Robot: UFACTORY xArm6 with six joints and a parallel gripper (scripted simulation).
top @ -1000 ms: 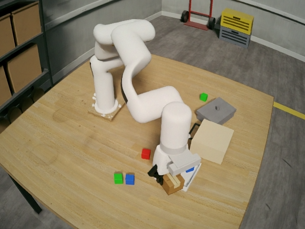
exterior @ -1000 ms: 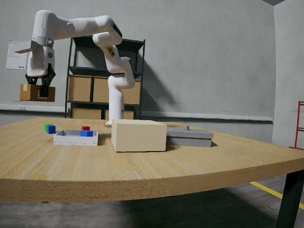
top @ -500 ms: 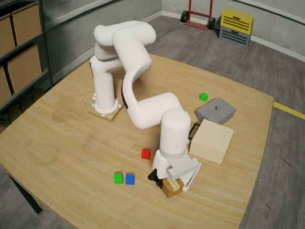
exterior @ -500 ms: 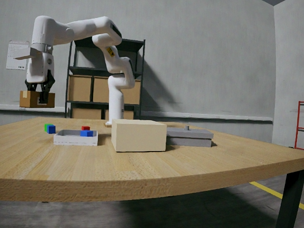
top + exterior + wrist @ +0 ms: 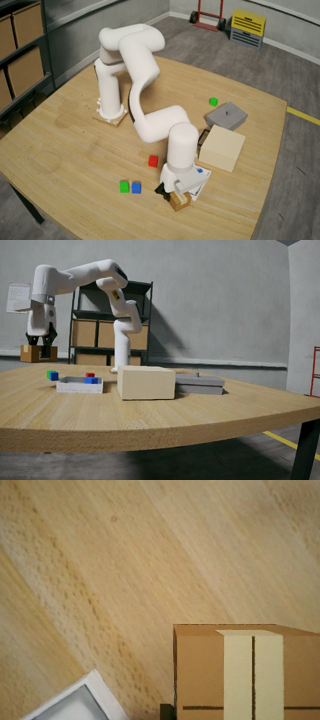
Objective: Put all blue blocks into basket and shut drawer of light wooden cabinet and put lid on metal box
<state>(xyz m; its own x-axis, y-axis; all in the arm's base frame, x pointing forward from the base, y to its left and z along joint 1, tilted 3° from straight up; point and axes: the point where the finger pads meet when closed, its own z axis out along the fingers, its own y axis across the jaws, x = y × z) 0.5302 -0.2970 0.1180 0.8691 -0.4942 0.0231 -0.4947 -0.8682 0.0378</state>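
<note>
The white basket is 2 cm behind my hand, 14 cm to the left of it and 11 cm below it. From my hand the other things lie so: red block (19 cm behind, 15 cm to the left, 10 cm below); then light wooden cabinet (3 cm ahead, 35 cm to the left, 8 cm below); then cardboard box (right at my hand).
</note>
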